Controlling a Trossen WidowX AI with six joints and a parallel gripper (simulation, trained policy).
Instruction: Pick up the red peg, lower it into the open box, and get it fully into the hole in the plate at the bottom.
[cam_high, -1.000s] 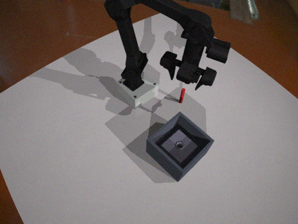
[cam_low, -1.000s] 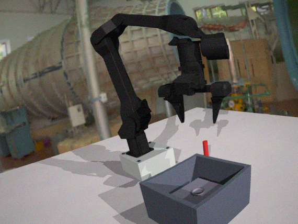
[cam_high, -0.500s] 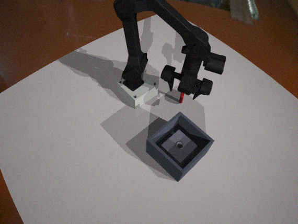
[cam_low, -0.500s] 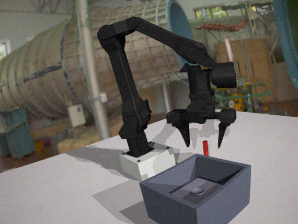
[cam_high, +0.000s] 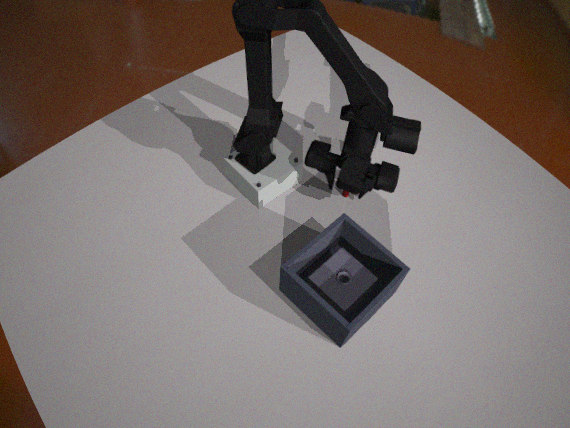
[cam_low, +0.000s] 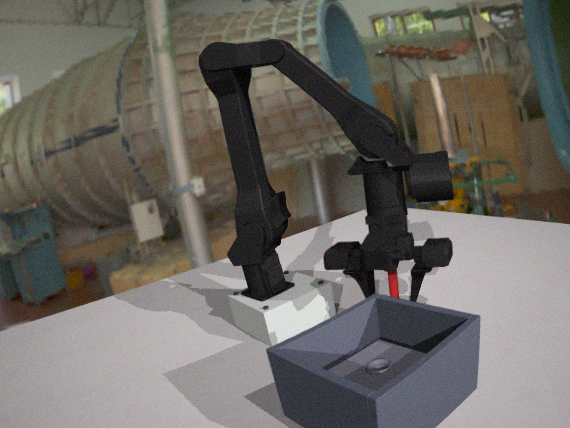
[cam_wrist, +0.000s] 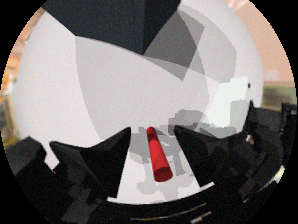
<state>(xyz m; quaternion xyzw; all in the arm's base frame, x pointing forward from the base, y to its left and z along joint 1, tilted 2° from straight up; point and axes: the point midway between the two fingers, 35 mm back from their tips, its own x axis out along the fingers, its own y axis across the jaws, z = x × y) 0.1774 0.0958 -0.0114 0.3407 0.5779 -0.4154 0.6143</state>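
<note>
Now: the plate 17 cm to the right of my gripper tip, 13 cm ahead of it and 2 cm above it. From my gripper tip the other things lie so: grey box (17 cm to the right, 13 cm ahead, 1 cm above); then red peg (2 cm above, 1 cm to the left).
</note>
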